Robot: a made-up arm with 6 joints. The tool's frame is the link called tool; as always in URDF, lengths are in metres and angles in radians. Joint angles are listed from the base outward.
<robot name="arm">
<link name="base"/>
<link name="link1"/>
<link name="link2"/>
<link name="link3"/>
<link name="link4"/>
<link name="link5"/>
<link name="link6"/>
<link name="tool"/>
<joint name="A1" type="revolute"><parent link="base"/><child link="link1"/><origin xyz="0 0 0.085"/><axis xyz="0 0 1"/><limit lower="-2.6" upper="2.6"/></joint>
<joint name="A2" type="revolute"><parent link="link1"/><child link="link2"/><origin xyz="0.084 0.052 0.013"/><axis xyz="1 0 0"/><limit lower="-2.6" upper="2.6"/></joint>
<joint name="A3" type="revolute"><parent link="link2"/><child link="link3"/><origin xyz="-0.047 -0.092 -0.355"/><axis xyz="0 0 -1"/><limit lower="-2.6" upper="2.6"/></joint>
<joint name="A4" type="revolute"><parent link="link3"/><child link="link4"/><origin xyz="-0.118 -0.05 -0.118"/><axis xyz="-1 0 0"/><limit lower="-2.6" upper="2.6"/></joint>
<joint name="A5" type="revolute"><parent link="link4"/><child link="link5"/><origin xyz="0.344 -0.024 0.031"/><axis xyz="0 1 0"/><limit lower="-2.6" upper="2.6"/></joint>
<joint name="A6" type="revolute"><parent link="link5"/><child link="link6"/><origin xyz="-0.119 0.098 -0.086"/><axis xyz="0 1 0"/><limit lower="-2.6" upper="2.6"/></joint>
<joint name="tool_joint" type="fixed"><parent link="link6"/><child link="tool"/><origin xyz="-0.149 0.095 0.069"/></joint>
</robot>
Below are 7 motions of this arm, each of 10 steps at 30 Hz.
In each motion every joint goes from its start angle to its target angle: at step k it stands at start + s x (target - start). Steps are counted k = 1, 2, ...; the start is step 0. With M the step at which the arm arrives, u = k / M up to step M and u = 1 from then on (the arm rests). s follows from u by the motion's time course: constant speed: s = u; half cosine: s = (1 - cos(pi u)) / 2; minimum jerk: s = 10 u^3 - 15 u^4 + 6 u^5.
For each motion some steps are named. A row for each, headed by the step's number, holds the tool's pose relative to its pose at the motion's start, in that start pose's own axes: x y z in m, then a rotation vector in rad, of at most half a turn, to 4 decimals.
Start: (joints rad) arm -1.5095 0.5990 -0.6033 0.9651 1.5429 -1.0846
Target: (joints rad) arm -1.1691 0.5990 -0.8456 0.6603 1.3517 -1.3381
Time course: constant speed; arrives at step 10
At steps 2, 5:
2: -0.0523 -0.0141 -0.0169 0.0414 -0.1546 0.1135
5: -0.1178 -0.0427 -0.0492 0.1225 -0.3762 0.2838

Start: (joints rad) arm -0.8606 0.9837 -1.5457 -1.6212 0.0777 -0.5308
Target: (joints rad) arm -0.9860 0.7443 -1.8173 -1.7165 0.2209 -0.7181
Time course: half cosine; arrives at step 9
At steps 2, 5, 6, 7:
2: -0.0050 0.0059 0.0115 -0.0139 0.0167 -0.0257
5: -0.0228 0.0330 0.0542 -0.0636 0.0767 -0.1380
6: -0.0282 0.0434 0.0675 -0.0784 0.0947 -0.1803
7: -0.0323 0.0522 0.0778 -0.0895 0.1083 -0.2159

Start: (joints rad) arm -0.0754 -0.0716 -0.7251 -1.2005 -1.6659 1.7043
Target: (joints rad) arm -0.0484 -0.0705 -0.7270 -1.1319 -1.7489 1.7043
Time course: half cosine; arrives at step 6
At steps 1, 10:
1: 0.0004 0.0001 -0.0013 -0.0047 -0.0038 0.0007
10: 0.0051 0.0012 -0.0200 -0.0690 -0.0573 0.0136

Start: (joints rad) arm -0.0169 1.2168 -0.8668 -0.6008 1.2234 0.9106
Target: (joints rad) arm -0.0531 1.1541 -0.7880 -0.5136 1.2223 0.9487
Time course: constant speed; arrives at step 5
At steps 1, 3, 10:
1: 0.0000 -0.0024 -0.0010 0.0317 0.0014 -0.0163
3: -0.0001 -0.0075 -0.0029 0.0958 0.0045 -0.0481
10: -0.0004 -0.0131 -0.0045 0.1607 0.0079 -0.0790

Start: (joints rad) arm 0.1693 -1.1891 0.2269 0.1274 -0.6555 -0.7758
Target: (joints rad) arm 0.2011 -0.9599 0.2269 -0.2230 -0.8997 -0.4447
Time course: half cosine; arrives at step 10
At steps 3, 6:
3: 0.0181 0.0519 0.0018 0.0207 0.0224 -0.1178
6: 0.0730 0.1549 0.0079 0.0728 0.0717 -0.3729

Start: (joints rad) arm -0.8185 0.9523 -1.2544 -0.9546 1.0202 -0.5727
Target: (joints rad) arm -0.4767 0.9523 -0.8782 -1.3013 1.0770 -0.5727
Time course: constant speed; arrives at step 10
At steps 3, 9, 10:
3: -0.0071 -0.0240 -0.0071 0.1871 -0.0118 0.0313
9: -0.0279 -0.0762 -0.0451 0.5545 -0.0411 0.0852
10: -0.0324 -0.0845 -0.0546 0.6146 -0.0473 0.0927

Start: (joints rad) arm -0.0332 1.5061 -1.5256 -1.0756 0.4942 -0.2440
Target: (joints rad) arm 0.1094 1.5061 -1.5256 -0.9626 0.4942 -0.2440
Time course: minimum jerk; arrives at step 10
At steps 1, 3, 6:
1: 0.0001 0.0002 -0.0005 0.0002 0.0001 0.0001
3: 0.0025 0.0035 -0.0103 0.0047 0.0018 0.0010
6: 0.0100 0.0165 -0.0426 0.0194 0.0076 0.0044

